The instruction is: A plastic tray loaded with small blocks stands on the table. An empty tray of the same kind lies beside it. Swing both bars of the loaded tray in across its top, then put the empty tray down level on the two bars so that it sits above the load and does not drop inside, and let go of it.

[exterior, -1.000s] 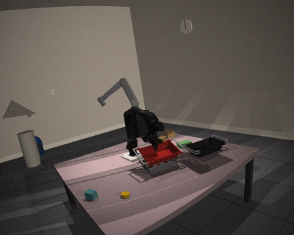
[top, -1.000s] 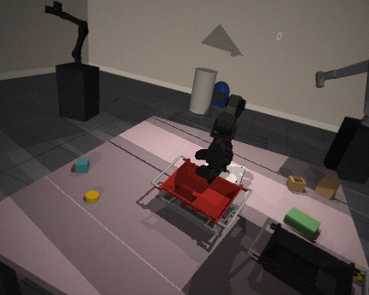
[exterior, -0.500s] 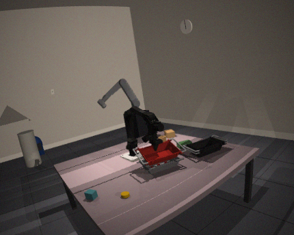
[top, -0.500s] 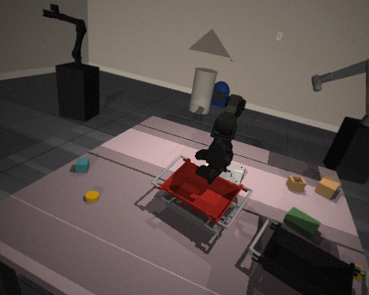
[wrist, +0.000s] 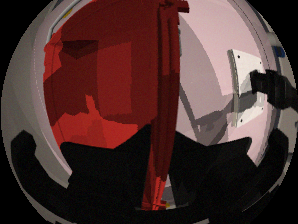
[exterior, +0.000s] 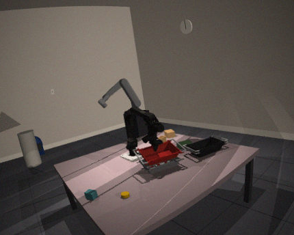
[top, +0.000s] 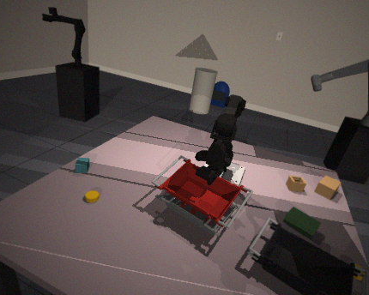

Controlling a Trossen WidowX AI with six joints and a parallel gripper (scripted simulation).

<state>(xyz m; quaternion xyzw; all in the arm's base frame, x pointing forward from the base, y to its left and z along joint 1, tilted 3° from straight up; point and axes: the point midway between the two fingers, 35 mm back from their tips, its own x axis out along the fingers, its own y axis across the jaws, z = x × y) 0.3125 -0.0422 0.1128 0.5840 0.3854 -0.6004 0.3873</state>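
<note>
The red tray is 7 cm ahead of my gripper tip, 3 cm to the right of it and 1 cm above it. From my gripper tip the other things lie so: teal cube: 3 cm behind, 58 cm to the right, 9 cm below; green block: 2 cm behind, 41 cm to the left, 9 cm below.
</note>
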